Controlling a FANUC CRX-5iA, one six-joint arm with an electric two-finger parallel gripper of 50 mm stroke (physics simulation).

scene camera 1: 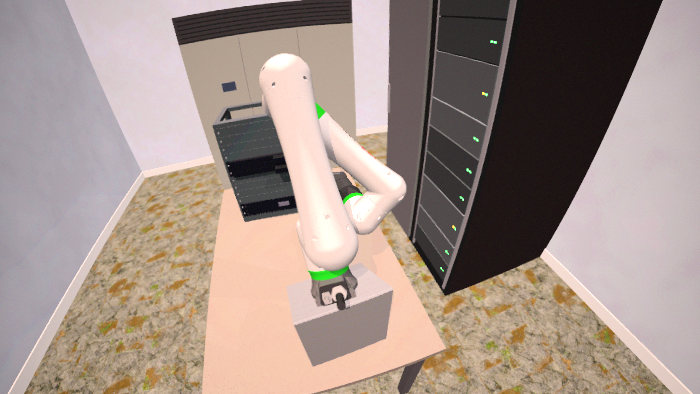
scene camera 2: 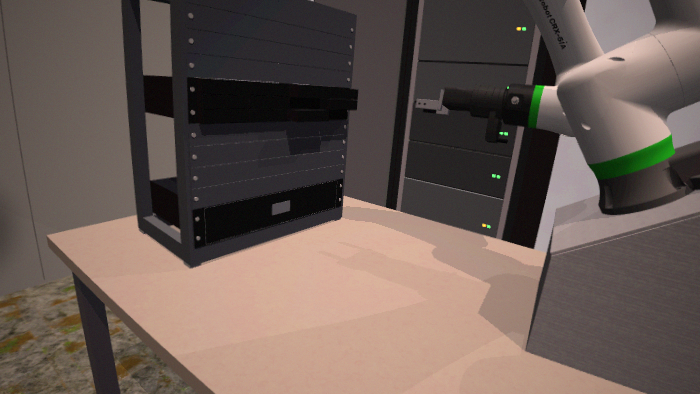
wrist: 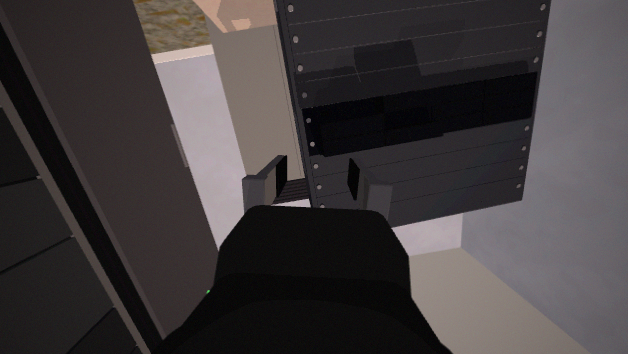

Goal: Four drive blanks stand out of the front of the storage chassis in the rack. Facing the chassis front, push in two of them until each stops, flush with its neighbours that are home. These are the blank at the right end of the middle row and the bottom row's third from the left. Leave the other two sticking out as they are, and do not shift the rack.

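Places are measured from the arm's base along level axes (x ahead, y left, z up), in metres.
Where they show: gripper, between the fingertips: (scene camera 2: pixel 420 105) (wrist: pixel 317 169); arm's base, origin of its link: (scene camera 1: pixel 334 288) (scene camera 2: pixel 647 197).
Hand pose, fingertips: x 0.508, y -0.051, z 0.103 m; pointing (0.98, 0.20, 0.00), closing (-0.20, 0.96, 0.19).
Each offset is from my fingertips to the top centre of the thing. "spot": to the spot under its first point. Level surfaces: height alone.
The storage chassis (scene camera 1: pixel 250 167) (scene camera 2: pixel 240 102) (wrist: pixel 505 97) is the black unit midway up the dark rack {spot: dx +0.200, dy +0.503, dz -0.049 m} (scene camera 1: pixel 230 175) (scene camera 2: pixel 182 165). In scene camera 2, a dark blank {spot: dx +0.179, dy +0.088, dz -0.001 m} (scene camera 2: pixel 345 99) stands out at the chassis's right end, past the rack's right post. More raised shapes show left of it, but the front is too dark to tell rows or count columns. The arm hides the chassis's right part in scene camera 1. My gripper (scene camera 2: pixel 427 104) (wrist: pixel 317 169) is open and empty, in front of the rack and apart from it, near its right edge; its fingertips are hidden in scene camera 1.
Dark filler panels (scene camera 2: pixel 270 50) sit above and below the chassis, and a black labelled unit {spot: dx +0.208, dy +0.370, dz -0.280 m} (scene camera 1: pixel 265 206) (scene camera 2: pixel 240 217) is at the bottom. The rack stands on the table {dz -0.374 m} (scene camera 1: pixel 250 300) (scene camera 2: pixel 300 300). My arm's grey pedestal (scene camera 1: pixel 345 330) (scene camera 2: pixel 625 300) is opposite. A tall server cabinet (scene camera 1: pixel 550 125) stands to the right.
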